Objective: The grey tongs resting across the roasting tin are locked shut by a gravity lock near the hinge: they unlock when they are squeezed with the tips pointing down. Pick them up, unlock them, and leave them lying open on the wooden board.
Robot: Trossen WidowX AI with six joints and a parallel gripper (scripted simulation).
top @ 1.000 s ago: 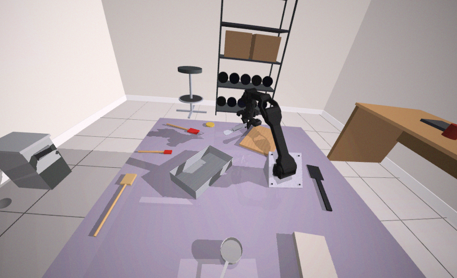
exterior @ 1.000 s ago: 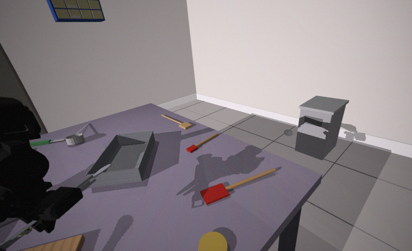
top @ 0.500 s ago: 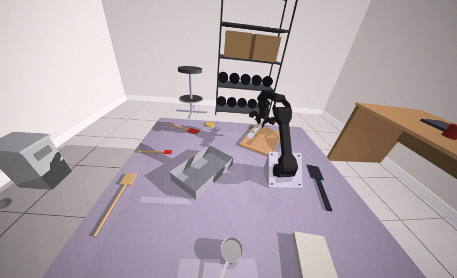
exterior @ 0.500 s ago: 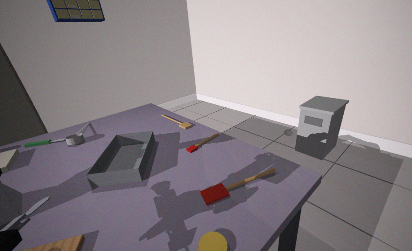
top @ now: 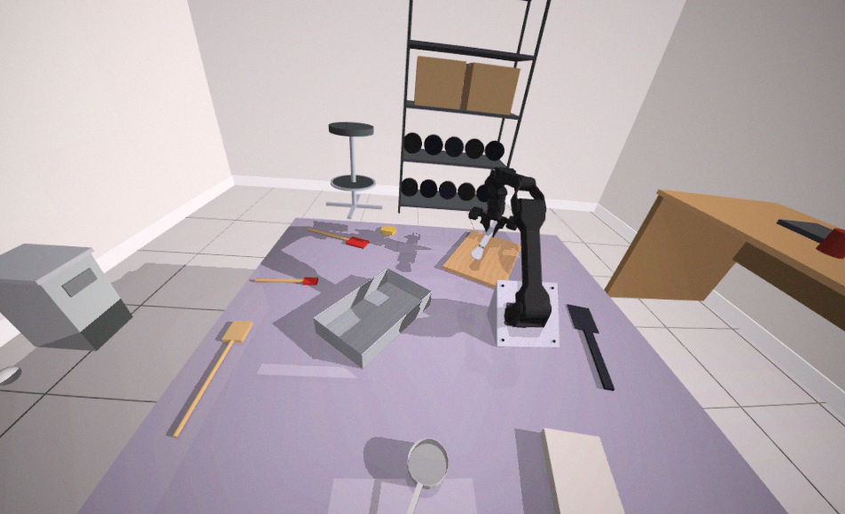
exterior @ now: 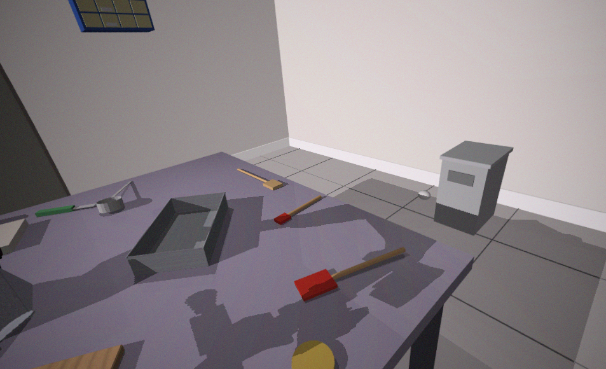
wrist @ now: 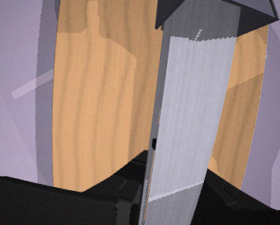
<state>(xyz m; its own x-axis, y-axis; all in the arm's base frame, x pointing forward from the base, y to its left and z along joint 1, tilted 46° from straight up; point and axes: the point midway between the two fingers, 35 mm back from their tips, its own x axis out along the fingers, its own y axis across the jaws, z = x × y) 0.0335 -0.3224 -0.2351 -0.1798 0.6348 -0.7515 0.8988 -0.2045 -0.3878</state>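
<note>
The wooden board is 100 mm below my gripper tip. From my gripper tip the other things lie so: yellow disc: 430 mm ahead, 130 mm to the right, 100 mm below; grey roasting tin: 380 mm ahead, 400 mm to the left, 80 mm below; black spatula: 280 mm behind, 390 mm to the left, 100 mm below.
</note>
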